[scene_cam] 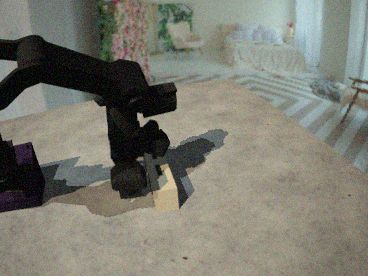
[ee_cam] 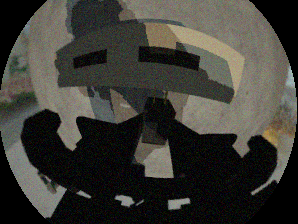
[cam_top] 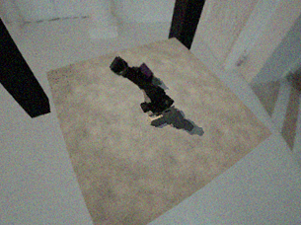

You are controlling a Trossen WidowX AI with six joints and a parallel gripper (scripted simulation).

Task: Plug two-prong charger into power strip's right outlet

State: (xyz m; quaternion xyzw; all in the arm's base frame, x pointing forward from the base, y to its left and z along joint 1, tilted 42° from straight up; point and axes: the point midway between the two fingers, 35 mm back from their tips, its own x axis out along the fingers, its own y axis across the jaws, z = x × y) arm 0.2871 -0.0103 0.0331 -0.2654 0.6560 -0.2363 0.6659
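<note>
Right now the charger is 20 mm ahead of my gripper tip and 10 mm above it.
</note>
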